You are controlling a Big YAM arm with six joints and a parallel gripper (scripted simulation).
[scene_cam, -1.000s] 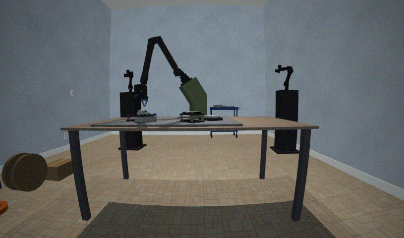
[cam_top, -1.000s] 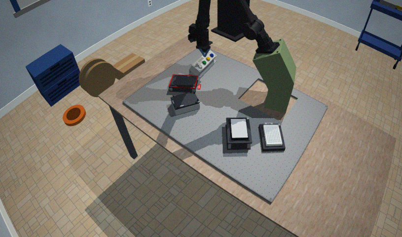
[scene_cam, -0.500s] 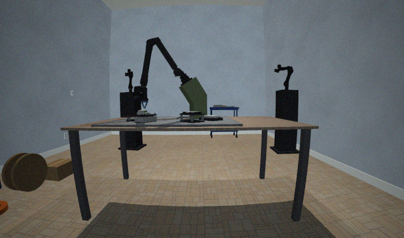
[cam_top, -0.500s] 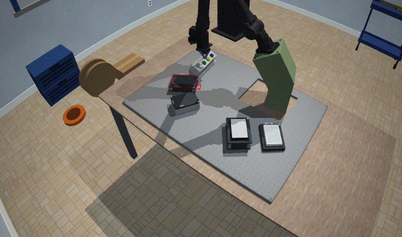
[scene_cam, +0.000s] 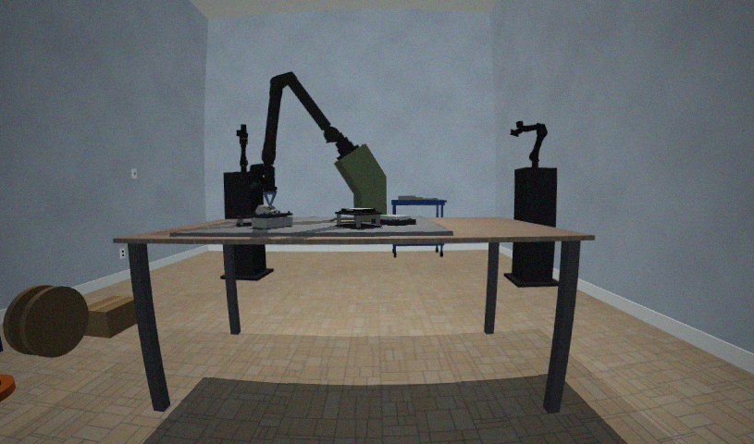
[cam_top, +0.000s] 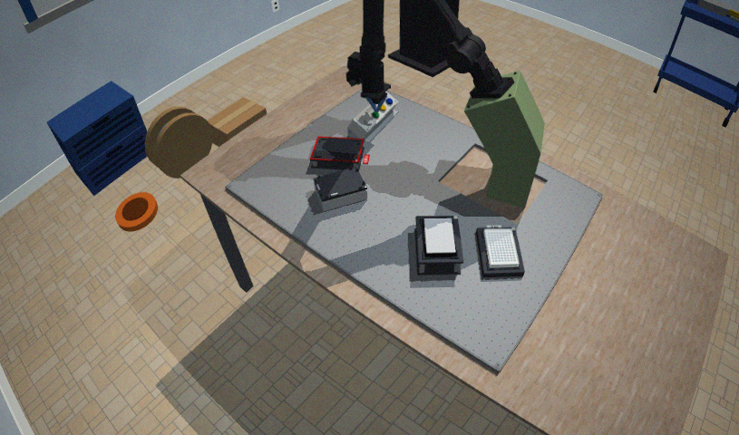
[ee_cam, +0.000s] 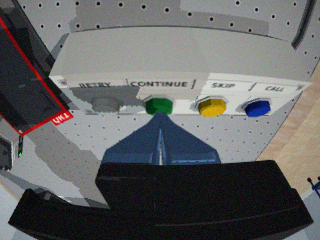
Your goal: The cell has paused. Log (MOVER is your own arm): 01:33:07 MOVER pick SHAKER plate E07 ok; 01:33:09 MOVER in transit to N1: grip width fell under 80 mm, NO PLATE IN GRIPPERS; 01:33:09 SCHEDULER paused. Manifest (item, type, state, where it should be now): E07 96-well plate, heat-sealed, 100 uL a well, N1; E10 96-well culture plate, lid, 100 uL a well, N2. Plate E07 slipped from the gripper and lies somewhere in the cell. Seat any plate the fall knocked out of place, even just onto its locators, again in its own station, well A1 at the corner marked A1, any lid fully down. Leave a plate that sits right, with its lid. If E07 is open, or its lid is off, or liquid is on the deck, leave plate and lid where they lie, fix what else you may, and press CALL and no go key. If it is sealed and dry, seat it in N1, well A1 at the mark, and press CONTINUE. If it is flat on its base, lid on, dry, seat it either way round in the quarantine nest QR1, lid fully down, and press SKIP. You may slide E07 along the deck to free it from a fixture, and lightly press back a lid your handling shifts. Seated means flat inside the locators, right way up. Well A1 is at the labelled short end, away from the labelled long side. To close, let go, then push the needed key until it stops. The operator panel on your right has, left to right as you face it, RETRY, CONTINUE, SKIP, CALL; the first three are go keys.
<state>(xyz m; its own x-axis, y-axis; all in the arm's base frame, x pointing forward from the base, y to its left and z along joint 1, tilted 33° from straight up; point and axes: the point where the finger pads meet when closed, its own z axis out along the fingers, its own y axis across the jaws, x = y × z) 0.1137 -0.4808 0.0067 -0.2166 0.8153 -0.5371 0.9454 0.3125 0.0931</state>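
Right now the green continue key is 20 mm below my hand. Round my hand: grey retry key 50 mm ahead, 20 mm below, 10 mm to the left; then yellow skip key 50 mm behind, 20 mm below, 10 mm to the right; then blue call key 100 mm behind, 20 mm to the right, 20 mm below.
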